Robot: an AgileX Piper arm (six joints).
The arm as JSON. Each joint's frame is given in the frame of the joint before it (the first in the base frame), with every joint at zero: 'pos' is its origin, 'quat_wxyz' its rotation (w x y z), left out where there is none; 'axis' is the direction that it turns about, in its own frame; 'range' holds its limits. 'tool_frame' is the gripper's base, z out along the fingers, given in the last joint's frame.
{
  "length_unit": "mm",
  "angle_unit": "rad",
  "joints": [
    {
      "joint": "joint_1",
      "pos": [
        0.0,
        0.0,
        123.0
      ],
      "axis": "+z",
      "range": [
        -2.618,
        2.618
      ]
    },
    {
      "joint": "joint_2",
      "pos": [
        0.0,
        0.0,
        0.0
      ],
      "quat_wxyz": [
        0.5,
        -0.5,
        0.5,
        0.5
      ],
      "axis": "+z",
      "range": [
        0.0,
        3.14
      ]
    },
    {
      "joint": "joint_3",
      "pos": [
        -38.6,
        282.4,
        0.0
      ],
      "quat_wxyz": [
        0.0,
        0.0,
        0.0,
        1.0
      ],
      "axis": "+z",
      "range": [
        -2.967,
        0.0
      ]
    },
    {
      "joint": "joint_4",
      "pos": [
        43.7,
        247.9,
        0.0
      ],
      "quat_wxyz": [
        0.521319,
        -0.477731,
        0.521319,
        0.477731
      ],
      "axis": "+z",
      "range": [
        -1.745,
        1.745
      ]
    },
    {
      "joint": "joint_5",
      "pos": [
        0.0,
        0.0,
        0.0
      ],
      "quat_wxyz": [
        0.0,
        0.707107,
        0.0,
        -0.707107
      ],
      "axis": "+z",
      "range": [
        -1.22,
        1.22
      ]
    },
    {
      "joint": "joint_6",
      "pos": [
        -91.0,
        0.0,
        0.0
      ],
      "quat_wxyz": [
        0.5,
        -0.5,
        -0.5,
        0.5
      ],
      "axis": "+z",
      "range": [
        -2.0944,
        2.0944
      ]
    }
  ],
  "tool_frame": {
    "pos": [
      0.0,
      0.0,
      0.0
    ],
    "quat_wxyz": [
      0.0,
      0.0,
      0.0,
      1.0
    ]
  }
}
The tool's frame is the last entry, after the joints.
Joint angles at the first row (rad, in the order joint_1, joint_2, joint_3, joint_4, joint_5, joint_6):
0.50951 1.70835 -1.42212 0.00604 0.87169 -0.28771
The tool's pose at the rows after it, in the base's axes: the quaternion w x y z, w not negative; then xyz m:
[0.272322 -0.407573 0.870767 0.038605 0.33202 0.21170 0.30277]
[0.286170 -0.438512 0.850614 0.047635 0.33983 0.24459 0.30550]
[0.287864 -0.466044 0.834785 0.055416 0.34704 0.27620 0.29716]
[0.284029 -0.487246 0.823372 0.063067 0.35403 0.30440 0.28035]
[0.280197 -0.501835 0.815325 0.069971 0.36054 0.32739 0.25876]
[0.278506 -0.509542 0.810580 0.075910 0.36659 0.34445 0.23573]
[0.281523 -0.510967 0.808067 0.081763 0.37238 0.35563 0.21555]
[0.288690 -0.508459 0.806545 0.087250 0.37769 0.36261 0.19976]
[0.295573 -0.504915 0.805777 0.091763 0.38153 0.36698 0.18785]
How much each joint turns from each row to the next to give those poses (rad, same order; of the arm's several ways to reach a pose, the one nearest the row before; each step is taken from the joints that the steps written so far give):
0.05658 0.06347 -0.12750 0.00255 0.00690 -0.02534
0.05542 0.08406 -0.12397 0.00532 0.00858 -0.02294
0.04718 0.09587 -0.11049 0.00811 0.00846 -0.02217
0.03628 0.09872 -0.09281 0.01214 -0.00083 -0.01884
0.02546 0.09135 -0.06996 0.01325 -0.01616 -0.01533
0.01574 0.07826 -0.04694 0.01233 -0.03020 -0.00994
0.00699 0.06033 -0.02791 0.01263 -0.04087 -0.00638
0.00179 0.04387 -0.01527 0.01174 -0.04543 -0.00399
0.00036 0.03035 -0.00637 0.00977 -0.03991 -0.00201

